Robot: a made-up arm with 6 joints. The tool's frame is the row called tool. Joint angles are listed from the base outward.
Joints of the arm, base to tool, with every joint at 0 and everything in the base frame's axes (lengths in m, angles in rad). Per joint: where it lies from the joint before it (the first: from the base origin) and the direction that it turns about. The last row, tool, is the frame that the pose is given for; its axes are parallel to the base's.
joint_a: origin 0.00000 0.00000 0.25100 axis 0 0 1
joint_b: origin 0.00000 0.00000 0.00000 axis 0 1 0
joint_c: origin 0.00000 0.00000 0.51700 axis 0 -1 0
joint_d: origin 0.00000 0.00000 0.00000 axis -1 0 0
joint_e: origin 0.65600 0.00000 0.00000 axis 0 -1 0
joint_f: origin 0.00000 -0.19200 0.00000 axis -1 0 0
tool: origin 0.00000 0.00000 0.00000
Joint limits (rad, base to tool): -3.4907..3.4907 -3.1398..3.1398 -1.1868..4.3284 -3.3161..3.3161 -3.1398..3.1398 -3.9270..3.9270
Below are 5 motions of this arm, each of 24 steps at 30 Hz.
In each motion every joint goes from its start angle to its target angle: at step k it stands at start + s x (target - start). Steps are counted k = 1, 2, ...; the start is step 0. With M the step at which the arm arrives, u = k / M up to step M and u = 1 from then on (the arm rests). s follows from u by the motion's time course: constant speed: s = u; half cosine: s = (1 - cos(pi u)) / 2; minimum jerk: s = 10 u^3 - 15 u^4 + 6 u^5.
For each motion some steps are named. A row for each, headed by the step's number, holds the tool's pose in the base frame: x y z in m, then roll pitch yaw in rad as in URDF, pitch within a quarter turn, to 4 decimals.
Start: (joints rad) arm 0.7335 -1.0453 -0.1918 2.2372 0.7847 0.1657
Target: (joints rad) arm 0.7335 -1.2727 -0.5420 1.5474 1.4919 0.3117
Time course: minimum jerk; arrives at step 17
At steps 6, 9, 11, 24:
6: -0.1648 -0.0244 1.0814 -2.6946 -0.1588 1.5441
9: -0.1420 -0.0557 1.0462 -2.6384 -0.0886 1.8312
11: -0.1227 -0.0740 1.0193 -2.6156 -0.0701 2.0274
24: -0.0964 -0.0929 0.9836 -2.6108 -0.0700 2.2610

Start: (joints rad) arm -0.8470 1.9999 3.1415 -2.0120 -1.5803 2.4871
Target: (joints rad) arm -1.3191 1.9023 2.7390 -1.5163 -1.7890 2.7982
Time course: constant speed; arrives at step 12
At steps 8, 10, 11, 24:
8: 0.4271 -0.9318 0.4832 -2.0654 0.0549 0.5859
10: 0.3454 -0.9906 0.4624 -2.0570 0.1243 0.4685
11: 0.3018 -1.0163 0.4519 -2.0524 0.1605 0.4129
24: 0.2565 -1.0395 0.4413 -2.0474 0.1976 0.3595

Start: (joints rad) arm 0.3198 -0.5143 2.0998 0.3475 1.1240 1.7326
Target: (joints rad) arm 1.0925 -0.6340 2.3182 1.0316 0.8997 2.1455
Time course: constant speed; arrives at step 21
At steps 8, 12, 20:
8: -0.6625 -0.6599 0.8426 0.6192 0.4721 -3.1131
12: -0.5873 -0.7558 0.7758 0.4027 0.4201 -3.0473
20: -0.3919 -0.9032 0.6451 -0.0217 0.2976 -2.8538

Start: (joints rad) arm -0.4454 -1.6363 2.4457 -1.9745 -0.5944 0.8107
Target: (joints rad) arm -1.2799 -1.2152 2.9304 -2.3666 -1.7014 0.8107
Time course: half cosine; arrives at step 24
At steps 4, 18, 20, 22, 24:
4: -0.8758 0.5712 -0.1976 -2.9094 0.9064 1.4878
18: -0.2716 0.9414 -0.0720 2.7844 0.4038 -0.2240
20: -0.2007 0.9484 -0.0601 2.7544 0.3342 -0.3621
22: -0.1562 0.9497 -0.0528 2.7373 0.2894 -0.4467
24: -0.1411 0.9496 -0.0503 2.7318 0.2739 -0.4752

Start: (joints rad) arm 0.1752 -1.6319 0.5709 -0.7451 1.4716 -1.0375
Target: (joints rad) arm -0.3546 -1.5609 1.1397 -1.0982 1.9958 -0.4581
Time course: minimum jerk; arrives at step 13
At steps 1, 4, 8, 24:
1: -0.7634 -0.2765 0.8253 -1.6617 0.3626 -2.1605
4: -0.8298 -0.2027 0.8109 -1.6440 0.4659 -2.1178
8: -0.9758 0.0915 0.7424 -1.4751 0.6254 -1.8523
24: -1.0031 0.2782 0.6907 -1.3784 0.5836 -1.6885

